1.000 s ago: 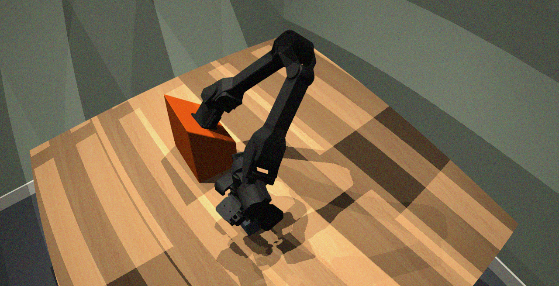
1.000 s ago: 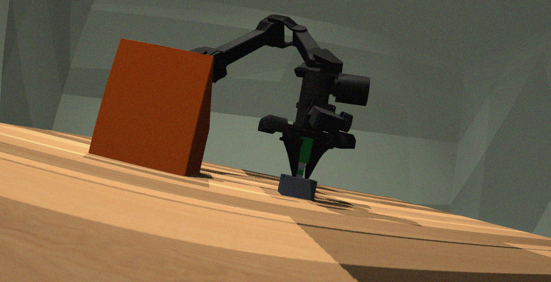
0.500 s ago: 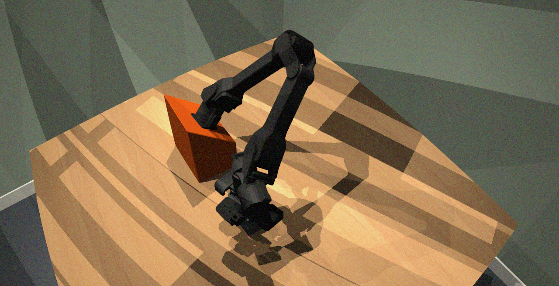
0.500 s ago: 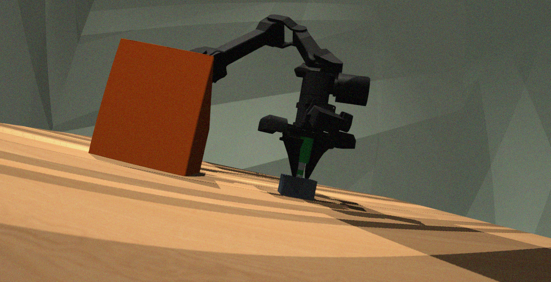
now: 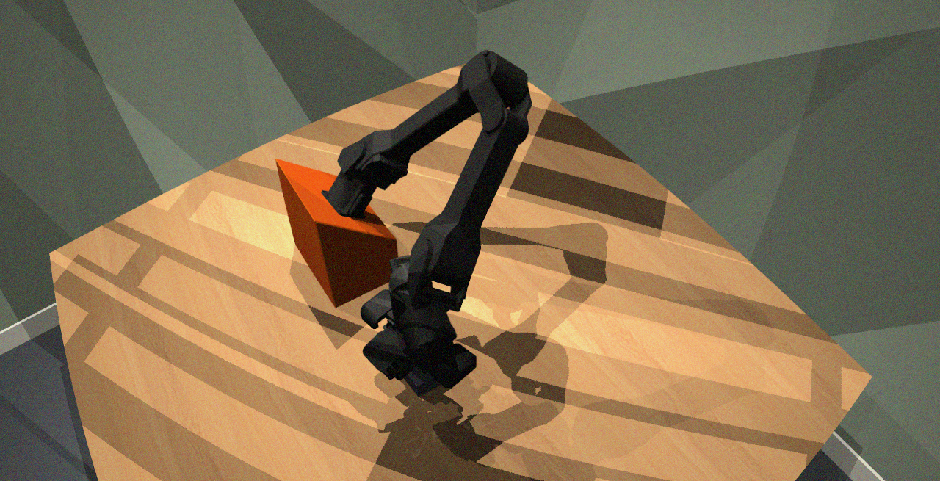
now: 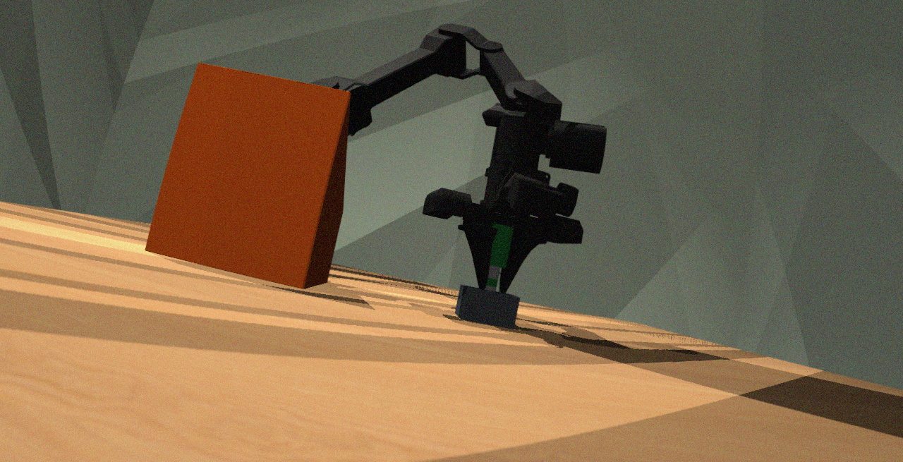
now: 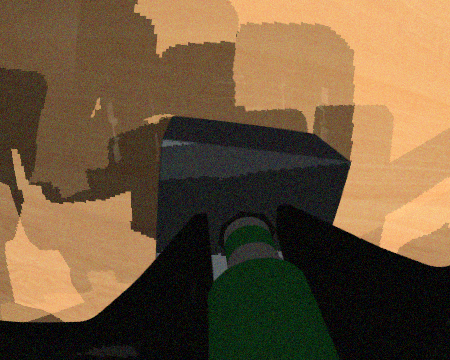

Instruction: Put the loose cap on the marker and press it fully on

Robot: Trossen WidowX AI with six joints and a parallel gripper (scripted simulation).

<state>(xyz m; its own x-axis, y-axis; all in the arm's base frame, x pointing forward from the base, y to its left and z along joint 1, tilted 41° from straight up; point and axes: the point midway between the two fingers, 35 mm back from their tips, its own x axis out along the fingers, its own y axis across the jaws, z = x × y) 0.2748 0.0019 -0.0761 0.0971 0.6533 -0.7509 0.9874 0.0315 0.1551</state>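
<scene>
Right now the green cap is 5 cm above my gripper tip and 1 cm to the left of it.
</scene>
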